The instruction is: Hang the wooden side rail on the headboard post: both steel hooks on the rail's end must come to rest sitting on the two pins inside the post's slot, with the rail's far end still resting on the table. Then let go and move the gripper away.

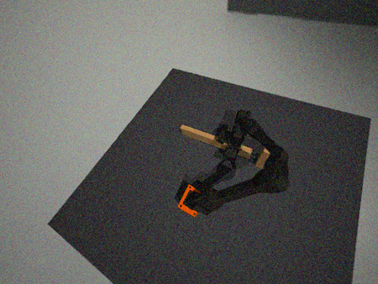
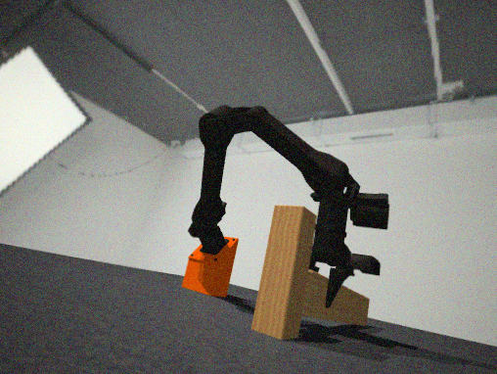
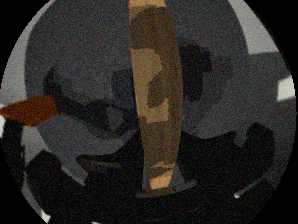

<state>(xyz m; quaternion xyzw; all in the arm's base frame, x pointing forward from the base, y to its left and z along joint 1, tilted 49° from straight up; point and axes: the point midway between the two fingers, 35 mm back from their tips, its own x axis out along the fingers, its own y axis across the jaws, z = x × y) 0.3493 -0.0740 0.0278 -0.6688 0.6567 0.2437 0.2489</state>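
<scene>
Right now the headboard post is 15 cm to the right of my gripper tip and 4 cm above it.
</scene>
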